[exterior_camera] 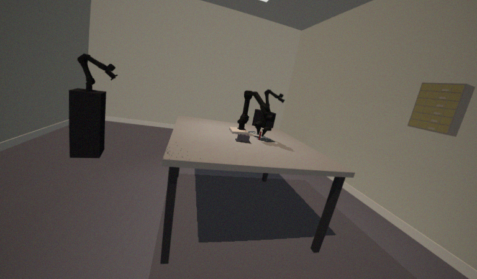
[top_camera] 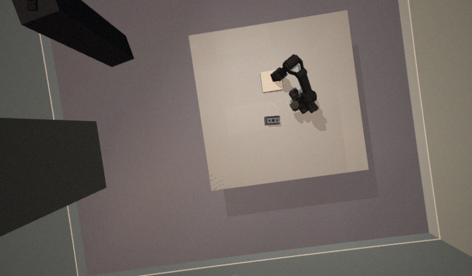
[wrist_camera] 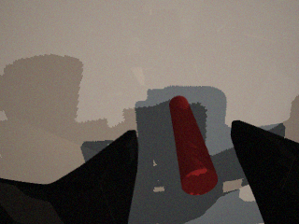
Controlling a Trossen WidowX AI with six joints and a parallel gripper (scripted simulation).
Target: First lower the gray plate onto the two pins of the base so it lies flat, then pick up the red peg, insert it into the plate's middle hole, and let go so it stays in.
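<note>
My gripper tip is now 210 mm to the left of the gray plate and 70 mm short of it. Also, from my gripper tip: red peg (right at my gripper tip); then base (210 mm to the right, 70 mm ahead, 30 mm below).
</note>
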